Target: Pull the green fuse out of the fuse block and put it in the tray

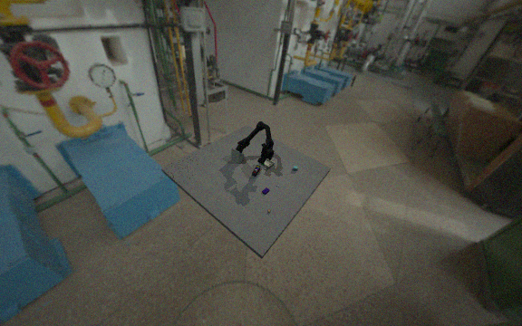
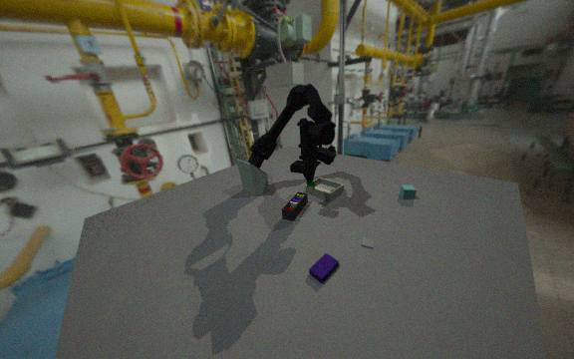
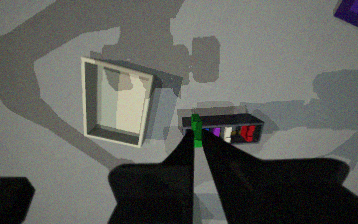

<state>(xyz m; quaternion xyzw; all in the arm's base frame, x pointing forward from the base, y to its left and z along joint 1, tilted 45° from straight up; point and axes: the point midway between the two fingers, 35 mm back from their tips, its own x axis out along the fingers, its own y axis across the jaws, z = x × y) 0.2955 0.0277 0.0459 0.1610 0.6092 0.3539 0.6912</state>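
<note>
My gripper tip is 12 cm to the right of the tray, 9 cm above it and 2 cm past it. Also, from my gripper tip: white fuse: 7 cm to the right, 7 cm below, 2 cm behind; red fuse: 11 cm to the right, 7 cm below, 1 cm behind; green fuse: 1 cm below.
</note>
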